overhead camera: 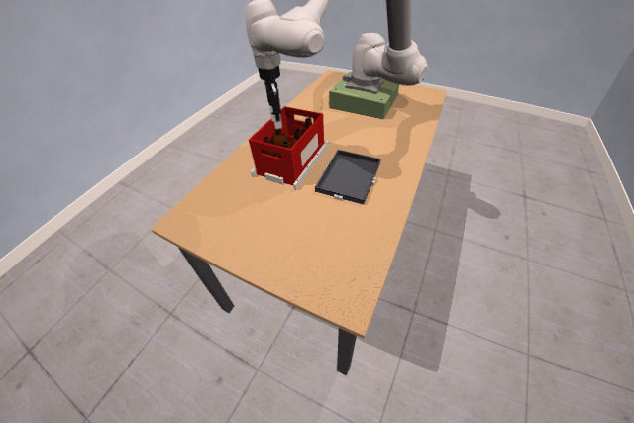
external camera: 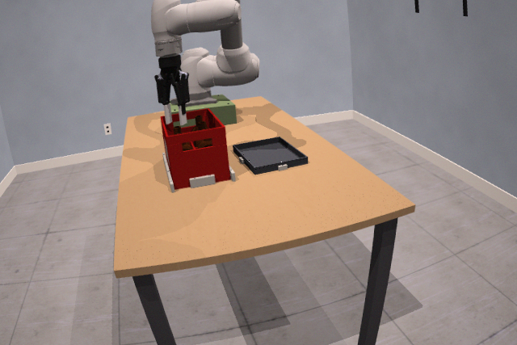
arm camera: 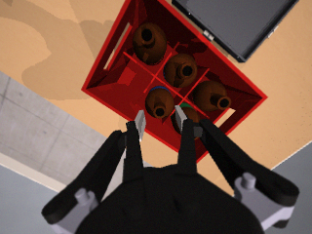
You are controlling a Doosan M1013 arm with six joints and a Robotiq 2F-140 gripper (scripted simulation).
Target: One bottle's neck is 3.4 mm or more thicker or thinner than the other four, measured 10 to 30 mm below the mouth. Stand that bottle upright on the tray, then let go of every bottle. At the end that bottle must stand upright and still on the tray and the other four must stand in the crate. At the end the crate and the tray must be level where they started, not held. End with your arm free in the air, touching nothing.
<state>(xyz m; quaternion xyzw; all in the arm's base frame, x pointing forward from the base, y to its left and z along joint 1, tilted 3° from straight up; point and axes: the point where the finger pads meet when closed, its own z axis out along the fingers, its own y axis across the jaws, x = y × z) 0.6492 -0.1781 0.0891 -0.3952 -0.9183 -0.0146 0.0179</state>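
The red crate is 5 cm to the left of my hand and 12 cm below it. Also, from my hand: dark grey tray 1 cm ahead, 31 cm to the left, 19 cm below; glass bottle 9 cm ahead, 12 cm below.
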